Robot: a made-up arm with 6 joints. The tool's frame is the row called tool.
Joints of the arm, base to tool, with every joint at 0 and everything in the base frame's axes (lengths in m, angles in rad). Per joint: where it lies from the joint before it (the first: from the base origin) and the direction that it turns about. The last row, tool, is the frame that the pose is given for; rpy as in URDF.
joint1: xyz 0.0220 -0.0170 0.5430 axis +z
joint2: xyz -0.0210 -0.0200 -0.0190 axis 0 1 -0.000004
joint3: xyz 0.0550 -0.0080 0.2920 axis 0 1 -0.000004
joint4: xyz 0.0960 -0.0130 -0.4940 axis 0 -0.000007 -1
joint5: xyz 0.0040 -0.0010 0.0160 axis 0 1 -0.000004
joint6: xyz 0.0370 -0.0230 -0.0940 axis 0 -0.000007 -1
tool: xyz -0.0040 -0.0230 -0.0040 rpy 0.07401 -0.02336 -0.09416
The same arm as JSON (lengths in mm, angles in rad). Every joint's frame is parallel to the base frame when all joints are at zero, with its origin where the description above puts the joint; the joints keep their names.
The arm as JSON. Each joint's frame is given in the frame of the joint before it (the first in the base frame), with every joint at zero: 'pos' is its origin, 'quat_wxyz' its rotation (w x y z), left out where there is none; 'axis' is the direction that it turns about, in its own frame. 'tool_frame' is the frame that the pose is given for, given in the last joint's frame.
{"length_unit": "mm", "angle_unit": "rad", "joints": [
  {"joint": "joint1", "pos": [22.0, -17.0, 543.0], "axis": "+z"},
  {"joint": "joint2", "pos": [-21.0, -20.0, -19.0], "axis": "+y"},
  {"joint": "joint3", "pos": [55.0, -8.0, 292.0], "axis": "+y"},
  {"joint": "joint4", "pos": [96.0, -13.0, -494.0], "axis": "-z"},
  {"joint": "joint5", "pos": [4.0, -1.0, 16.0], "axis": "+y"},
  {"joint": "joint6", "pos": [37.0, -23.0, -94.0], "axis": "-z"}
], "tool_frame": {"pos": [-4.0, -23.0, -4.0], "quat_wxyz": [0.99816, 0.036404, -0.0134, -0.046596]}}

